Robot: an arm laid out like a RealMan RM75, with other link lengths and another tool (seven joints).
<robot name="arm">
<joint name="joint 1" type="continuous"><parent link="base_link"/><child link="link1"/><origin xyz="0 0 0.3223" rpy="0 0 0"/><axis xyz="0 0 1"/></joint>
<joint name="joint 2" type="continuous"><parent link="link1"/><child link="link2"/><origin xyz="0 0 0" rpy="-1.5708 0 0"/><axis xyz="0 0 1"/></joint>
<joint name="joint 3" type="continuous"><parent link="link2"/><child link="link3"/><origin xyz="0 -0.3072 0" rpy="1.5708 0 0"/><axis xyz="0 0 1"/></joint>
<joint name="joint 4" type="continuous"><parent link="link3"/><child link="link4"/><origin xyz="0 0 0" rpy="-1.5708 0 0"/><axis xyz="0 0 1"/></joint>
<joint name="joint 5" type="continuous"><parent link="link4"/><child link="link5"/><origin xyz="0 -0.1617 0" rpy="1.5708 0 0"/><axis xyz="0 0 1"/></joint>
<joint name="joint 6" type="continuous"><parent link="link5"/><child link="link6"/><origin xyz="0 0 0" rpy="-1.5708 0 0"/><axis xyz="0 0 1"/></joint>
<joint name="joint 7" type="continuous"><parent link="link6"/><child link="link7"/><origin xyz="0 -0.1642 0" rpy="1.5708 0 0"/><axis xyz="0 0 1"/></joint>
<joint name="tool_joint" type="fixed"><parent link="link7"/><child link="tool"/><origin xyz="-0.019 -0.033 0.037" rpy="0 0.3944 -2.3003"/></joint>
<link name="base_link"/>
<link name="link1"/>
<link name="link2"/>
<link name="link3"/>
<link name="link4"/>
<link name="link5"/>
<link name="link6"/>
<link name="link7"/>
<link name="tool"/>
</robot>
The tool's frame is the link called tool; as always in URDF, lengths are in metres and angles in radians. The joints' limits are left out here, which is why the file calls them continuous.
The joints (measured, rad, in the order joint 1, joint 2, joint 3, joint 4, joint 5, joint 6, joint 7), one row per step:
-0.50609 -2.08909 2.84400 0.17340 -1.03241 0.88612 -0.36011
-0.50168 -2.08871 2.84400 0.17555 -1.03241 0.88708 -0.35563
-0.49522 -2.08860 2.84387 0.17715 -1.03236 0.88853 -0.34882
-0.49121 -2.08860 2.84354 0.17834 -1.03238 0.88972 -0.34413
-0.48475 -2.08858 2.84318 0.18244 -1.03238 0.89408 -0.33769
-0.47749 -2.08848 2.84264 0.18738 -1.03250 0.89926 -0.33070
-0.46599 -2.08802 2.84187 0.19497 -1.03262 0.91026 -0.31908
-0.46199 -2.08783 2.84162 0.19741 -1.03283 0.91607 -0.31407
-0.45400 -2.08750 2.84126 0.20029 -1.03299 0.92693 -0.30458
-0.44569 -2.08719 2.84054 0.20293 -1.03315 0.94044 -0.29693
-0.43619 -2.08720 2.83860 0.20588 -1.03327 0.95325 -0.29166
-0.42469 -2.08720 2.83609 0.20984 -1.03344 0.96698 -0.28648
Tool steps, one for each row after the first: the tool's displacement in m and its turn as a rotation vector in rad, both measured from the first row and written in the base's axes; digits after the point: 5 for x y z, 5 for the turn. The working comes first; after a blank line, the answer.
Tool pose at each row, in the base's axes (x y z in m, rotation vector in rad; the steps are taken from these numbers as rounded here):
-0.35926 0.37589 -0.02983 0.15009 -2.46619 -1.40307
-0.36029 0.37443 -0.02987 0.14985 -2.46434 -1.40257
-0.36201 0.37228 -0.02980 0.14905 -2.46031 -1.40193
-0.36296 0.37097 -0.02977 0.14827 -2.45785 -1.40206
-0.36349 0.36890 -0.03002 0.14770 -2.45786 -1.40427
-0.36399 0.36661 -0.03027 0.14763 -2.45823 -1.40729
-0.36438 0.36320 -0.03024 0.14526 -2.45903 -1.41507
-0.36421 0.36217 -0.02998 0.14249 -2.45922 -1.42001
-0.36445 0.36006 -0.02920 0.13692 -2.45757 -1.42891
-0.36441 0.35799 -0.02817 0.13319 -2.45721 -1.44063
-0.36480 0.35544 -0.02727 0.13569 -2.45729 -1.45205
-0.36552 0.35226 -0.02634 0.14133 -2.45738 -1.46434

-0.00103 -0.00146 -0.00004 0.00022 0.00171 0.00080
-0.00275 -0.00361 0.00003 0.00094 0.00537 0.00224
-0.00370 -0.00492 0.00006 0.00168 0.00754 0.00278
-0.00423 -0.00699 -0.00019 0.00298 0.00698 0.00174
-0.00473 -0.00928 -0.00044 0.00474 0.00566 0.00057
-0.00512 -0.01269 -0.00041 0.00908 0.00322 -0.00365
-0.00495 -0.01372 -0.00015 0.01178 0.00238 -0.00692
-0.00519 -0.01583 0.00063 0.01719 0.00262 -0.01233
-0.00515 -0.01790 0.00166 0.02414 0.00012 -0.01813
-0.00554 -0.02045 0.00256 0.03141 -0.00498 -0.02046
-0.00626 -0.02363 0.00349 0.03951 -0.01162 -0.02129

